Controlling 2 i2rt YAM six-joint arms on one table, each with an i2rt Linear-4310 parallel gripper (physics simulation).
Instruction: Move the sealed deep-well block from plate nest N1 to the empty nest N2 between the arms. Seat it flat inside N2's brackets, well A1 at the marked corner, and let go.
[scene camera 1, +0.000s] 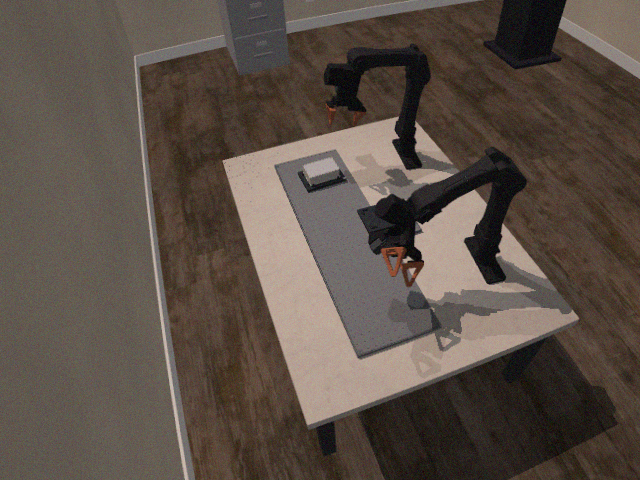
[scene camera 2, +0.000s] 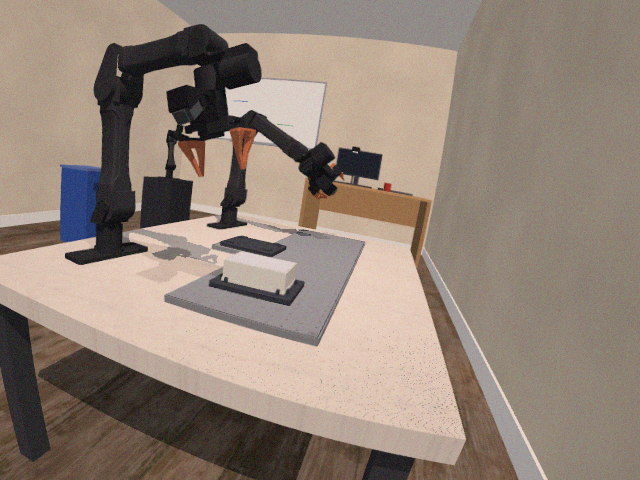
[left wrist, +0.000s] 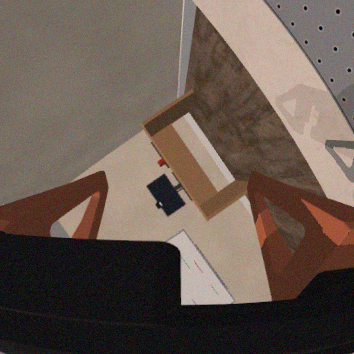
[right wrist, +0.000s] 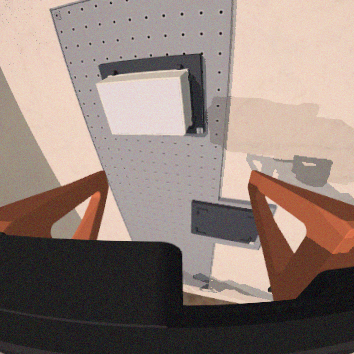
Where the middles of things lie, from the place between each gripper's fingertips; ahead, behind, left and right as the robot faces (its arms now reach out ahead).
Scene:
I see my left gripper 140 mm past the dark nest plate (scene camera 2: 243, 243), 410 mm to the left of it and 190 mm above it. Also, from my left hand: white block (scene camera 2: 260, 272) 700 mm to the right, 170 mm below.
Right now the white block is 18 cm below my right hand, 10 cm ahead of it and 2 cm to the left of it. The rest, counted from my right hand: dark nest plate 31 cm to the left, 20 cm below, 4 cm behind.

